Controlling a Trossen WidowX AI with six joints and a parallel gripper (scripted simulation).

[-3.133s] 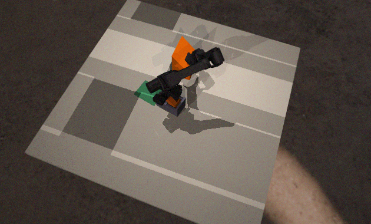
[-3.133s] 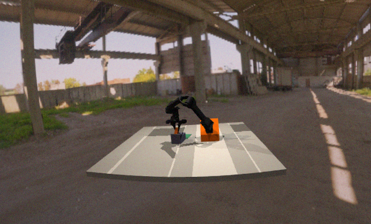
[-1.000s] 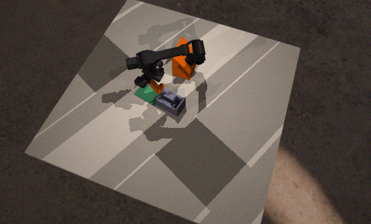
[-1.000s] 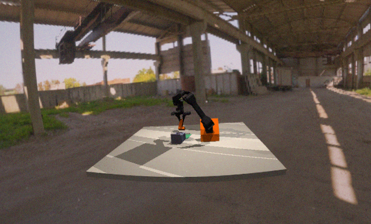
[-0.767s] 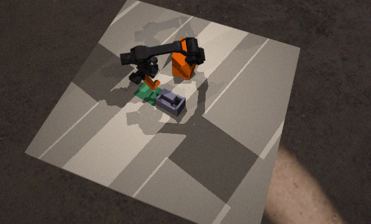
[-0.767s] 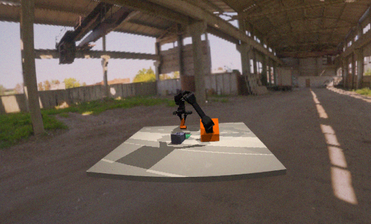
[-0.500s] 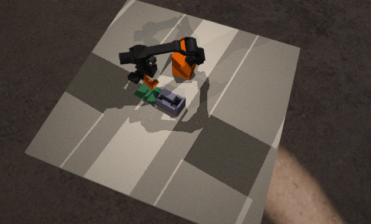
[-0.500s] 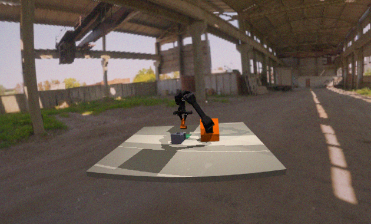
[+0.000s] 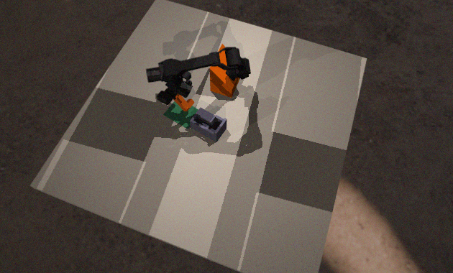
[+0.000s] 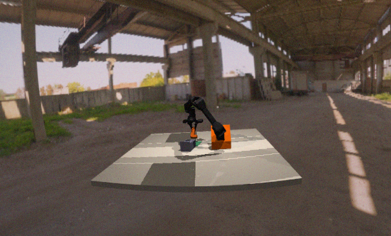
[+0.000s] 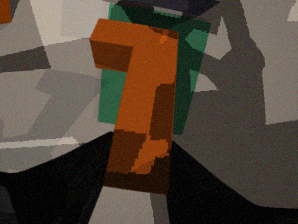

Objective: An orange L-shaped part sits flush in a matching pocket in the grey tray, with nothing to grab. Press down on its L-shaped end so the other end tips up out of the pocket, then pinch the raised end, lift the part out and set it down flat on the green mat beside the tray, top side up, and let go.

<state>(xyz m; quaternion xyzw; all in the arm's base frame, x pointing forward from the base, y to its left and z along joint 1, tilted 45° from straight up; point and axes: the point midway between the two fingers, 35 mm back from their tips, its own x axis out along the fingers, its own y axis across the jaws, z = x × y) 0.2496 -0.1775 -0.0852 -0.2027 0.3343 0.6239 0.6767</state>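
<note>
Now: gripper tip 14 cm above the green mat and 2 cm to the right of it. Round my gripper tip: orange L-shaped part: 3 cm to the left, 3 cm below, 1 cm behind.
</note>
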